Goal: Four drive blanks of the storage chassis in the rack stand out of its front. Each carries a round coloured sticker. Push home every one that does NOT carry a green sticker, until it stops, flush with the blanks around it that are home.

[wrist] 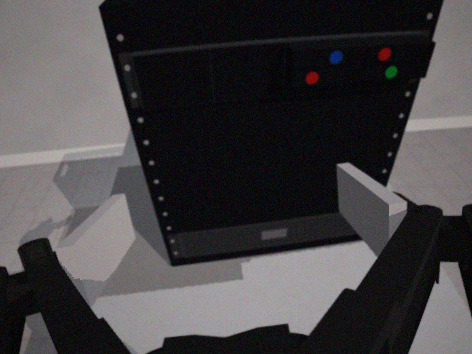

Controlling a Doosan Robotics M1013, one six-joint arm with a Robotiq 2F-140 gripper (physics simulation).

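Places are measured from the arm's base along level axes (x left, y ahead, z down), in centimetres.
Pixels of known places: gripper, between the fingertips: (232,202).
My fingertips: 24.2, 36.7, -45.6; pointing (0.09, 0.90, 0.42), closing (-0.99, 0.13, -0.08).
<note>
For each thing: its middle in the pictures, then the offset to it from my fingertips, as dx, dy, dz. "spot": a spot on its surface instead.
- storage chassis, a spot on its surface: (172,77) spot: +11.5, +30.9, +5.3
- rack, middle of its body: (263,124) -2.0, +49.5, +24.6
- blue sticker, middle of its body: (336,57) -12.1, +32.1, +3.0
- green sticker, middle of its body: (391,72) -21.1, +33.9, +5.9
- dark grey panel, middle of its body: (273,232) -4.6, +36.3, +45.9
- small light label, a spot on its surface: (274,234) spot: -4.8, +35.7, +46.0
The storage chassis (172,77) is a dark band across the upper part of the rack (240,165) in the wrist view. On its right half show four round stickers: a blue sticker (336,57), a red sticker (312,78) below and left of it, another red sticker (384,54) at the upper right, and a green sticker (391,72) under that. The edges of the stickered blanks are hard to make out in the dark; the right end stands out from the front. My gripper (232,202) is open and empty, low in the view, below the chassis and apart from it.
Rails with pale round holes run down both sides of the rack. A dark grey panel (215,239) with a small light label (274,234) is at the rack's foot. A pale wall (50,75) with a white skirting strip stands behind. The rack's shadow falls to the left.
</note>
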